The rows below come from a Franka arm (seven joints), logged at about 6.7 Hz.
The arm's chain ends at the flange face. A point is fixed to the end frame.
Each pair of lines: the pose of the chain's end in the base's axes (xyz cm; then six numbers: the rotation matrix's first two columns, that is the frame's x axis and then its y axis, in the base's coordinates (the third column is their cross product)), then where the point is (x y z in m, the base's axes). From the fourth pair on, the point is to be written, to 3 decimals.
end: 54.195 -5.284 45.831 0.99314 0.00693 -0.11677 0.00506 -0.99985 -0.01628
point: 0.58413 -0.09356 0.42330
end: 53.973 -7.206 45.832 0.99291 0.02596 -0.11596 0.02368 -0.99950 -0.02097
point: 0.58269 -0.11183 0.42315
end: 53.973 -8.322 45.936 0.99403 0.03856 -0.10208 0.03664 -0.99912 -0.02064
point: 0.58368 -0.12243 0.42480
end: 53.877 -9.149 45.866 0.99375 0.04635 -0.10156 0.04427 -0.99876 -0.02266
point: 0.583 -0.130 0.424
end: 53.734 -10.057 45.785 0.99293 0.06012 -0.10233 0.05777 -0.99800 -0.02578
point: 0.582 -0.139 0.423
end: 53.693 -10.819 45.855 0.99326 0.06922 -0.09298 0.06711 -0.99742 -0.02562
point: 0.582 -0.146 0.424
